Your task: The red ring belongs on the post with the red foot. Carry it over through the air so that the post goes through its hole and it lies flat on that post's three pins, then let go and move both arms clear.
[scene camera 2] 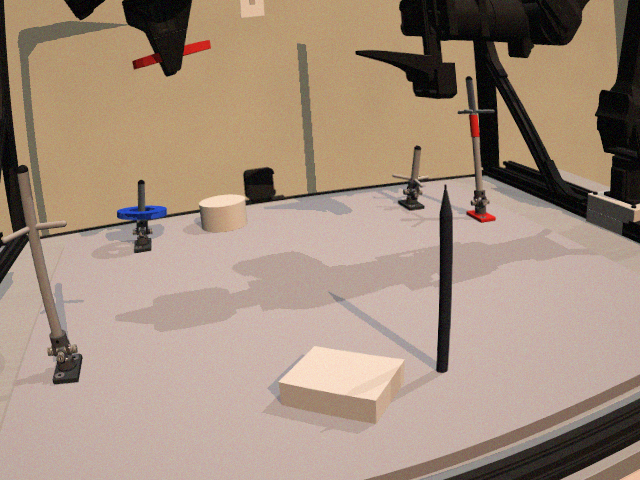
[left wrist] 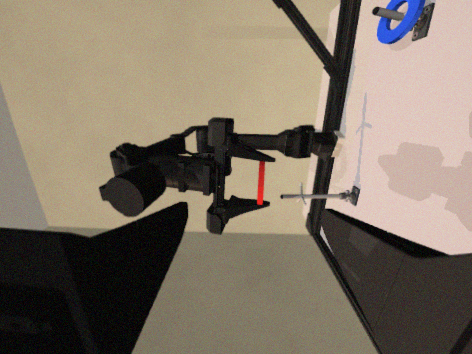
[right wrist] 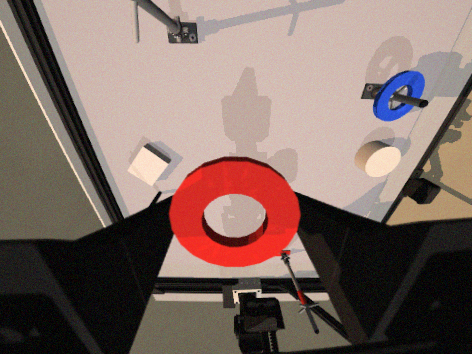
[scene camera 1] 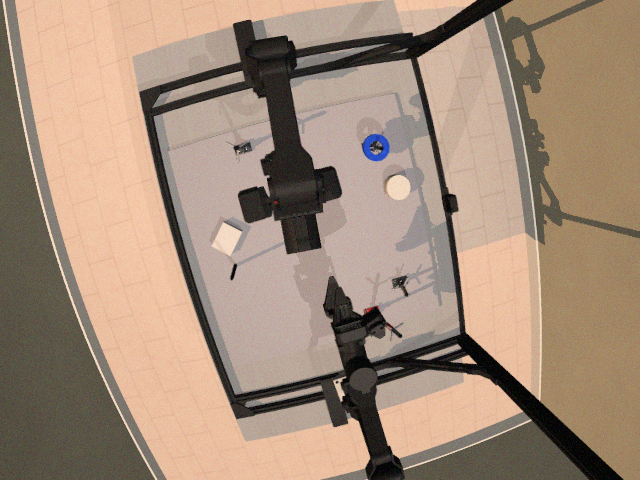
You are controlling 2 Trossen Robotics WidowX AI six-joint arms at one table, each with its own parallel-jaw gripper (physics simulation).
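Frame: origin at the left arm's base, x back, y left, z down, level; metres.
Where they show: left gripper, between the fingertips: (scene camera 2: 353,14) (left wrist: 254,212) (scene camera 1: 334,281); right gripper, between the fingertips: (scene camera 2: 173,73) (left wrist: 272,182) (right wrist: 233,199); left arm's base, origin of its link: (scene camera 2: 629,197) (right wrist: 247,296); right arm's base, origin of its link: (left wrist: 330,142).
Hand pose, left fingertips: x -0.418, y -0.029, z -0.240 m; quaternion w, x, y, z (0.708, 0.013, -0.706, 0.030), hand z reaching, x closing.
Things, the pixels of their top centre, and the offset from my left fingertips. "spot": a spot on its surface instead.
- red ring, centre of its top: (right wrist: 235,229) (scene camera 2: 170,45) (left wrist: 255,181) dx -0.187, dy +0.035, dz +0.018 m
- post with the red foot, a spot on its surface: (scene camera 2: 477,160) (right wrist: 292,278) spot: dx +0.210, dy -0.095, dz +0.192 m
- blue ring, centre of its top: (scene camera 2: 140,205) (right wrist: 403,98) (left wrist: 392,16) (scene camera 1: 377,147) dx -0.221, dy -0.216, dz +0.214 m
- cream cylinder, centre of its top: (scene camera 2: 221,200) (right wrist: 382,162) (scene camera 1: 398,187) dx -0.105, dy -0.246, dz +0.235 m
- tall grey post, a spot on its surface: (scene camera 2: 41,273) (scene camera 1: 237,149) spot: dx -0.322, dy +0.111, dz +0.177 m
- short bare post, a spot on its surface: (scene camera 2: 415,170) (scene camera 1: 402,289) spot: dx +0.157, dy -0.178, dz +0.216 m
- cream block, centre of its top: (scene camera 2: 342,371) (right wrist: 147,167) (scene camera 1: 226,239) dx -0.116, dy +0.215, dz +0.250 m
- pointed black rod, centre of its top: (scene camera 2: 445,184) dx -0.039, dy +0.221, dz +0.130 m
The red ring (scene camera 2: 197,48) (left wrist: 261,182) (right wrist: 187,215) is held high in the air, slightly tilted in scene camera 2. My right gripper (left wrist: 272,182) (right wrist: 233,199) is shut on its outer edge; its hole is free. My arm hides the ring in scene camera 1. The post with the red foot (scene camera 1: 393,329) (scene camera 2: 477,160) (right wrist: 294,277) stands upright and bare, far from the ring, with its pins high up above a red band. My left gripper (scene camera 1: 332,281) (scene camera 2: 359,53) is open and empty, raised beside that post; its arm partly covers the post in scene camera 1.
A blue ring (scene camera 1: 367,147) (scene camera 2: 124,213) sits on a short post beside a cream cylinder (scene camera 1: 398,187) (scene camera 2: 223,214). A tall grey post (scene camera 1: 242,148) (scene camera 2: 41,273), a short bare post (scene camera 1: 400,283) (scene camera 2: 415,170), a cream block (scene camera 1: 227,237) (scene camera 2: 336,377) and a pointed black rod (scene camera 2: 445,289) also stand there.
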